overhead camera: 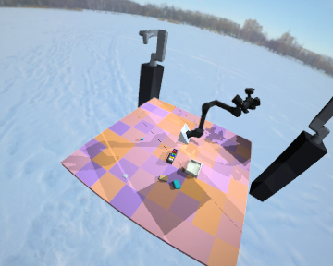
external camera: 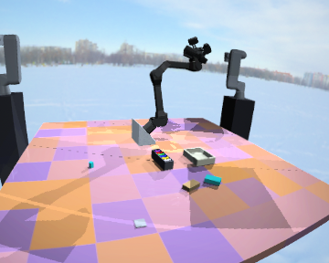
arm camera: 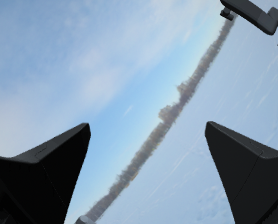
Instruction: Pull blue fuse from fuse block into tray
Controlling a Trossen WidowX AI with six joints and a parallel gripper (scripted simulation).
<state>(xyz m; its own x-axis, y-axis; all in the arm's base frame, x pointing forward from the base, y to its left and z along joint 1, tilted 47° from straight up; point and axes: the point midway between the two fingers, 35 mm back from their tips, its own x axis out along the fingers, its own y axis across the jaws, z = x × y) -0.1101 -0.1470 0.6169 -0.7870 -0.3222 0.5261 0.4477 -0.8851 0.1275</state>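
My gripper tip is 55 cm short of the blue fuse, 54 cm above it and 31 cm to the left of it. The rest, counted from my gripper tip: cyan block 72 cm ahead, 56 cm below, 15 cm to the right; grey tray 57 cm below, 52 cm ahead, 13 cm to the right; tan block 75 cm ahead, 56 cm below, 25 cm to the right.
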